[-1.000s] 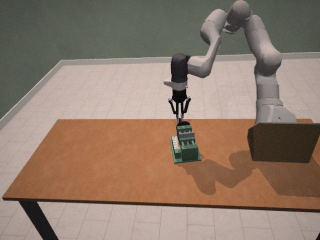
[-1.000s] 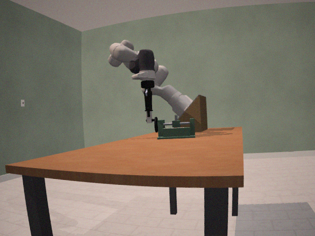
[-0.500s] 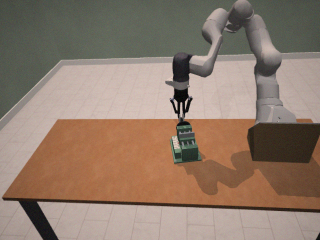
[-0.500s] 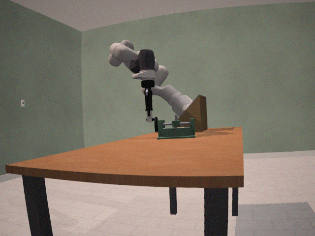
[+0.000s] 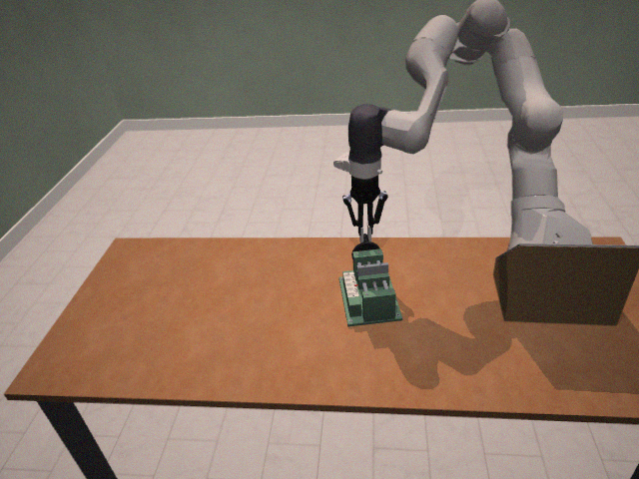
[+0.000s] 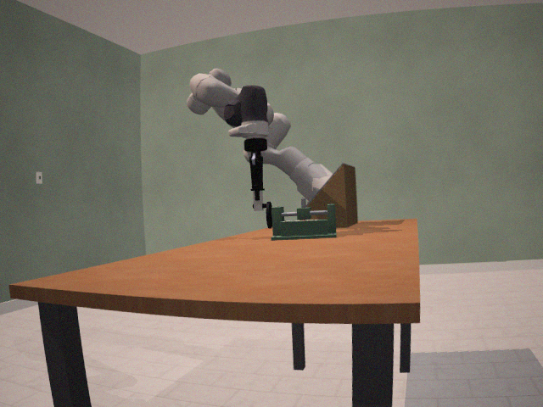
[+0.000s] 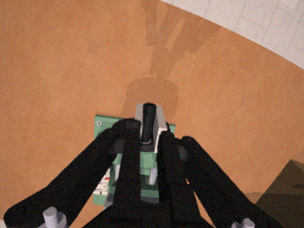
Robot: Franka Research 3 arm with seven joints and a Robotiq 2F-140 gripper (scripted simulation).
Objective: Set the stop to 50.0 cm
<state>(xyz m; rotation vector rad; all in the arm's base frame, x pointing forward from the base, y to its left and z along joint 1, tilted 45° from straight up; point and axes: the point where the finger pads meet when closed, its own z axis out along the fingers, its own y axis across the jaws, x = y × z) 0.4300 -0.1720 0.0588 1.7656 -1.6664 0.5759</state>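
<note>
Now: hand 2 cm to the right of the black handwheel and 3 cm above it. Also, from my hand: sliding stop block: 15 cm to the left, 3 cm below.
</note>
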